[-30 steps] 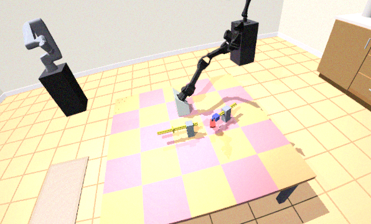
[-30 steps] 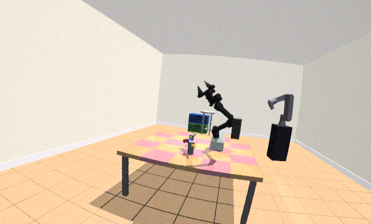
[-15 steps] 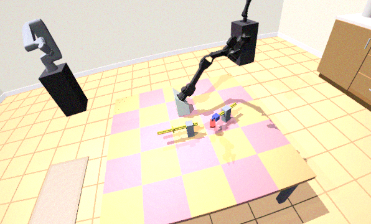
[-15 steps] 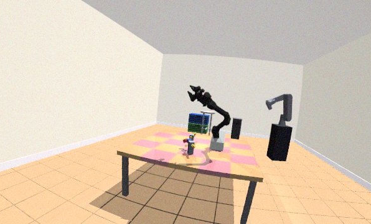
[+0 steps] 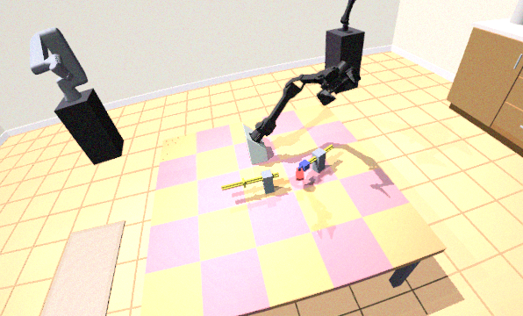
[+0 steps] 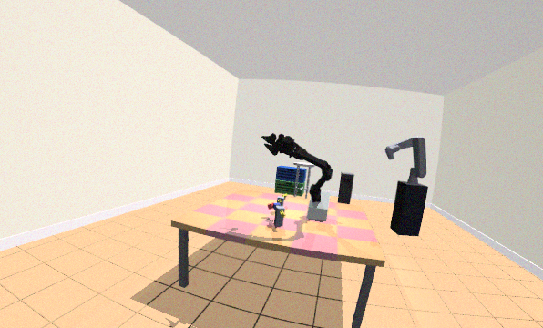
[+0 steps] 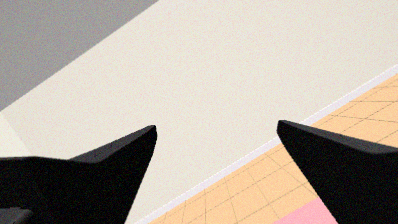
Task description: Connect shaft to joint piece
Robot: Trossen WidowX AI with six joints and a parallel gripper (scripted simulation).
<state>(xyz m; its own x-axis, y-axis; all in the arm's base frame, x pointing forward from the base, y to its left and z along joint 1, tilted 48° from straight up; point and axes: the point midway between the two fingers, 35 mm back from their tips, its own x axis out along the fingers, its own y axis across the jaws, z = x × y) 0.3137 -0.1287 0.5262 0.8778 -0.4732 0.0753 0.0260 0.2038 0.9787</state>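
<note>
Now: gripper tip 47 cm above the dark red joint piece, 16 cm to the left of it and 9 cm past it.
</note>
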